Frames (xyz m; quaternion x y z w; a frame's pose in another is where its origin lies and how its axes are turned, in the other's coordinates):
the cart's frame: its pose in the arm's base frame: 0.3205 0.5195 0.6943 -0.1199 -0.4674 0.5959 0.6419
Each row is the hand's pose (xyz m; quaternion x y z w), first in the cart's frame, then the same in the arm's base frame.
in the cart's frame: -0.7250 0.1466 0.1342 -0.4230 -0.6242 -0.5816 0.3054
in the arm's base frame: 0.2318 -0.1322 0.3303 0.3357 -0.8652 -0.3142 0.2001
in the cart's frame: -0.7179 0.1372 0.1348 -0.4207 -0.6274 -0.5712 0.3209
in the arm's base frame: 0.2364 -0.1287 0.3406 0.3324 -0.8720 -0.2969 0.2027
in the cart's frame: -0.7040 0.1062 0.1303 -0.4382 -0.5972 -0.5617 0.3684
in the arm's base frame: 0.2579 -0.1228 0.3666 0.2930 -0.8841 -0.2743 0.2395
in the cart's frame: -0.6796 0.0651 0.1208 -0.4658 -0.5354 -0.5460 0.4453
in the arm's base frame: 0.2882 -0.1083 0.4019 0.2219 -0.8948 -0.2386 0.3051
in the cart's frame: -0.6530 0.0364 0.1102 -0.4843 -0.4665 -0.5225 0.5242
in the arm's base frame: 0.3109 -0.0882 0.4288 0.1485 -0.8957 -0.1935 0.3717
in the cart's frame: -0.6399 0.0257 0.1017 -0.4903 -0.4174 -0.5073 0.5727
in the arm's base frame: 0.3223 -0.0761 0.4378 0.1025 -0.8886 -0.1635 0.4161
